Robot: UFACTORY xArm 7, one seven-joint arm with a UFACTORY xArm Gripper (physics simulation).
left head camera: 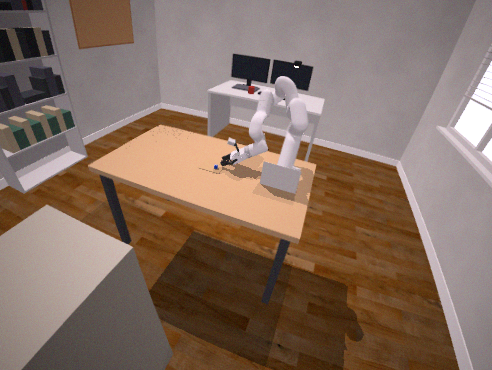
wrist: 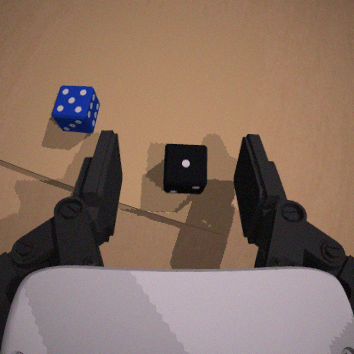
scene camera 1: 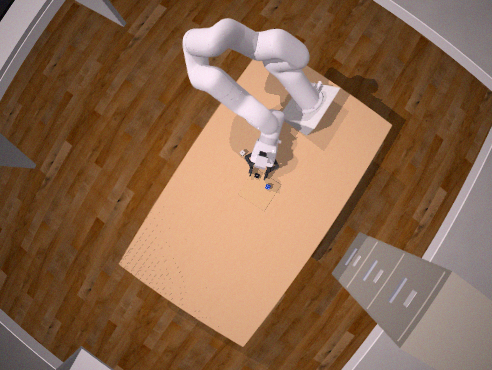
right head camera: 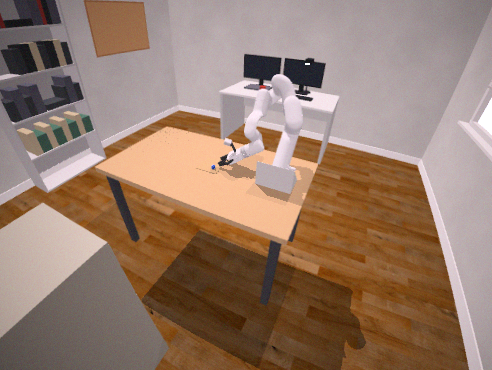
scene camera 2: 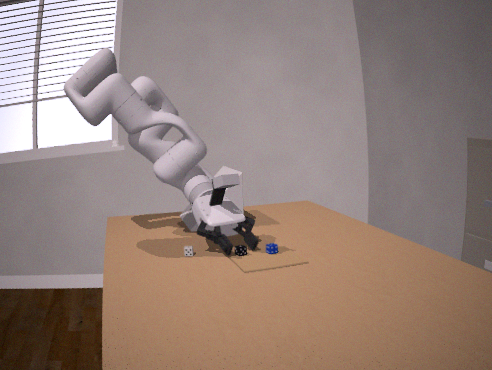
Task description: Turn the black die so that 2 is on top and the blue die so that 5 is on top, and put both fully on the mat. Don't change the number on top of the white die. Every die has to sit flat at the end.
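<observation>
The black die (scene camera 1: 256,175) (scene camera 2: 241,250) (wrist: 185,167) sits between my open fingers with a gap on both sides; its top seems to show 1. It is near a back corner of the thin mat (scene camera 1: 256,198) (scene camera 2: 265,264); whether its whole base is on is hard to tell. The blue die (scene camera 1: 268,186) (scene camera 2: 271,248) (wrist: 75,102) lies on the mat outside the fingers, seemingly 5 up. The white die (scene camera 1: 243,152) (scene camera 2: 188,251) is off the mat; its top is unreadable. My gripper (scene camera 1: 258,176) (scene camera 2: 241,249) (wrist: 179,154) is tilted and low, partly open and empty.
The table (left head camera: 150,155) (scene camera 1: 225,260) carries the arm's base plate (left head camera: 280,178) behind the dice. The blue die is close beside one finger in the wrist view. The white die lies behind and to the side of the gripper. A grey cabinet (scene camera 1: 395,285) stands beyond the table's side.
</observation>
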